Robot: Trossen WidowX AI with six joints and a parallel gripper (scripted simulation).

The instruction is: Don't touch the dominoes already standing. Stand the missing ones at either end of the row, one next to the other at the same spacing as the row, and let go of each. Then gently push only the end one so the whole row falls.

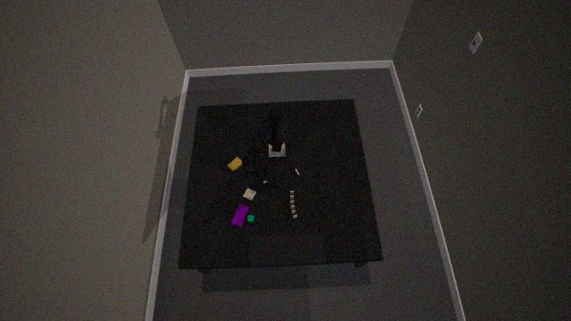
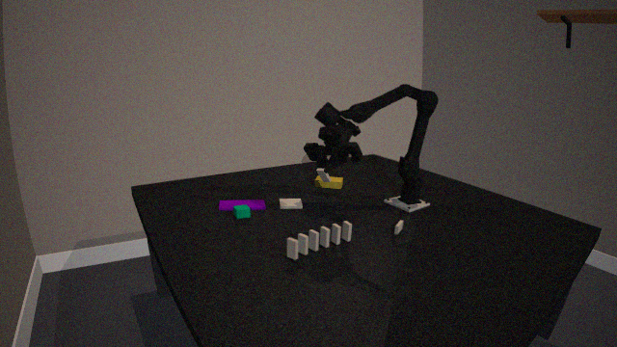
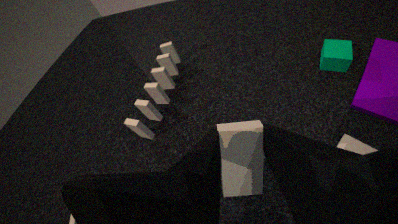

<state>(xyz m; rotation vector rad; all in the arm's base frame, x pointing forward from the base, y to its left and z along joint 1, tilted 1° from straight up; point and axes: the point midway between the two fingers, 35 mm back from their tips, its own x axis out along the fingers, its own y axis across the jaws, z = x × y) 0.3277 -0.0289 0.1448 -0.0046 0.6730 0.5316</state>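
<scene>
The flat white tile lies 13 cm below my gripper tip, 11 cm to the right of it and 5 cm ahead of it. From my gripper tip the other things lie so: purple bar 20 cm ahead, 15 cm to the right, 13 cm below; green cube 22 cm ahead, 12 cm below, 7 cm to the right; yellow block 26 cm to the right, 17 cm behind, 12 cm below.
</scene>
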